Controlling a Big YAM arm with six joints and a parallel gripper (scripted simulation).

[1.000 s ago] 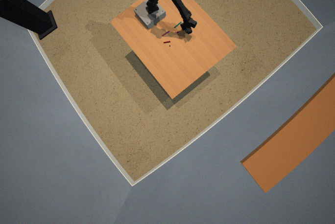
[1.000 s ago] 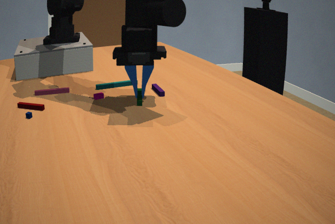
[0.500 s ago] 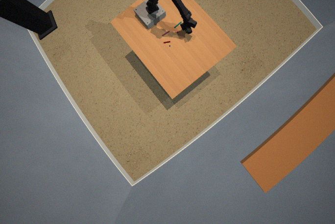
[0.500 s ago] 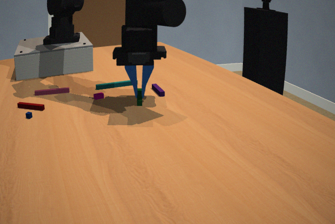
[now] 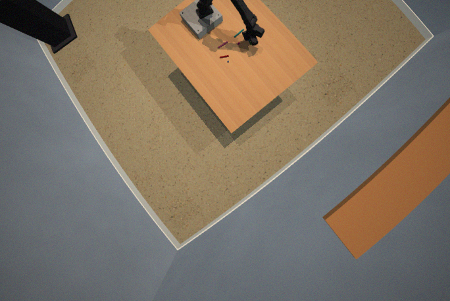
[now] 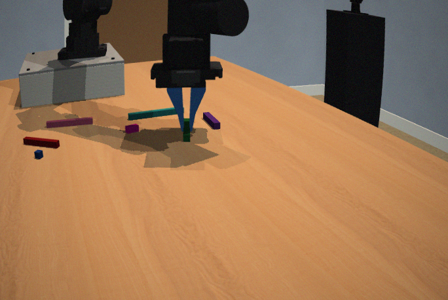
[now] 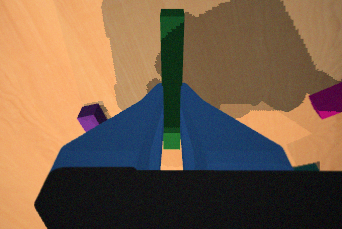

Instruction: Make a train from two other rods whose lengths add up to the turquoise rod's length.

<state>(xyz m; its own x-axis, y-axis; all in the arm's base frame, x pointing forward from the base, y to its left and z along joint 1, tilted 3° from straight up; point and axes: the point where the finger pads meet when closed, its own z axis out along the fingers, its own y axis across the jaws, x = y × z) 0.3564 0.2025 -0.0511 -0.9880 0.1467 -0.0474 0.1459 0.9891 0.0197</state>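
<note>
Right now my hand is 3 cm past the purple rod, 4 cm to the right of it and 1 cm above it. The rest, counted from my hand: turquoise rod: 9 cm behind, 4 cm to the right, 1 cm below; magenta rod: 1 cm behind, 8 cm to the right, 1 cm below; green rod: 1 cm below.
</note>
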